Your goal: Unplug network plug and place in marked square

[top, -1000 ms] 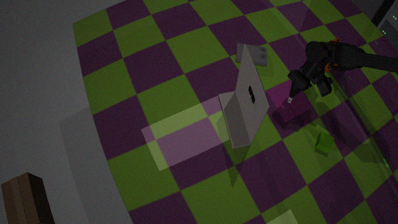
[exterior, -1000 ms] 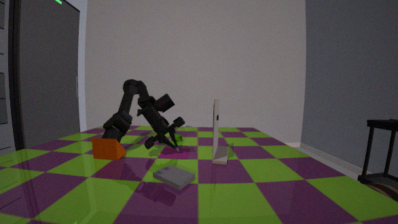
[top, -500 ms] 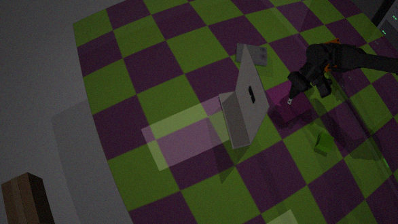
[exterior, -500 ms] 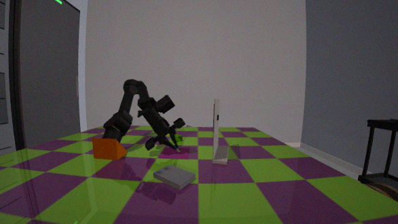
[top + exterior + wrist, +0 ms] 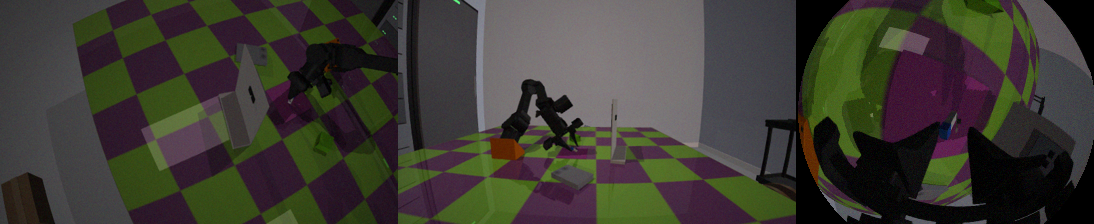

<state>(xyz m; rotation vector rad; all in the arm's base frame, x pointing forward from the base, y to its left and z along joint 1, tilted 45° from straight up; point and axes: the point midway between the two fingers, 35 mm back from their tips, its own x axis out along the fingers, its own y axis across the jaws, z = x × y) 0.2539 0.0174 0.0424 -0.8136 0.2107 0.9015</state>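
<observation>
My gripper tip is now right at the network plug. From my gripper tip the other things lie so: flat grey block (200 mm to the right, 10 mm below, 10 mm ahead); then magenta marked square (20 mm below, 10 mm behind); then upright panel (170 mm ahead, 90 mm above, 30 mm to the right).
</observation>
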